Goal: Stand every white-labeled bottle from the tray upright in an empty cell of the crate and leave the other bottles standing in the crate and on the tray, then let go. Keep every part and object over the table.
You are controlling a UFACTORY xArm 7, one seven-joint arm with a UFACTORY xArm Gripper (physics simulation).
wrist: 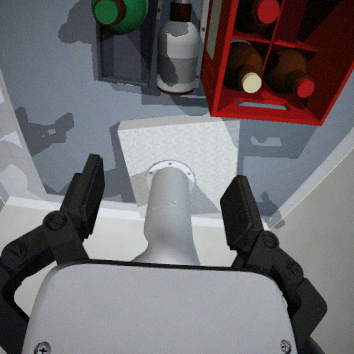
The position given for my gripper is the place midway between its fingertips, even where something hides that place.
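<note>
My own gripper (167,178) is in my sight, and I can see a red-capped bottle (286,70) as well.
</note>
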